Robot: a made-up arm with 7 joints.
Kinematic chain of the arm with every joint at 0, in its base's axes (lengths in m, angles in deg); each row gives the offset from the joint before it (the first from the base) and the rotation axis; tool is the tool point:
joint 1: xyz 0 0 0 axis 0 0.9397 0.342
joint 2: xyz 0 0 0 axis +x
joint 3: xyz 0 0 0 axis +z
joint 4: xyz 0.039 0 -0.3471 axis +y
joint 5: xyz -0.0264 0 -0.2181 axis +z
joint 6: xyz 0 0 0 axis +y
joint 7: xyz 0 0 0 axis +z
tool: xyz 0 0 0
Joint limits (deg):
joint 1: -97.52..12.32
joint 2: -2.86..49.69
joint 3: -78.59..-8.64
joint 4: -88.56..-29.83
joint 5: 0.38..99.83
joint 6: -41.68..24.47
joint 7: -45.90..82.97
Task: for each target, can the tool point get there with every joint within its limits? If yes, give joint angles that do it. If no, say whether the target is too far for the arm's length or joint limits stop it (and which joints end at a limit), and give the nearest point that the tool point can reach.
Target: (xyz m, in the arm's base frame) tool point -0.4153 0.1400 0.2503
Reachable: no: joint limits stop it (at a limit: joint 1, joint 2, joint 3, joint 4) | nearest point 0.3121 0.0434 0.3317 | short by 0.738 m
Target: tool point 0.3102 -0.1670 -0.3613
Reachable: yes | joints -28.04 7.43 -53.10 -69.96 49.15 18.51 -15.91
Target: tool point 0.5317 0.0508 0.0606
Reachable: yes | joints -77.15 40.95 -37.03 -52.67 54.90 18.97 10.26
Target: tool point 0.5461 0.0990 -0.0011
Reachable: yes | joints -77.84 43.94 -59.03 -39.48 85.39 -15.67 -8.98
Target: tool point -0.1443 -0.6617 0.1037
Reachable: no: too far | nearest point 0.2441 -0.3856 0.0332 | short by 0.482 m
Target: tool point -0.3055 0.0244 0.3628
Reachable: no: joint limits stop it (at a limit: joint 1, joint 2, joint 3, joint 4) | nearest point 0.3121 0.0434 0.3317 | short by 0.619 m
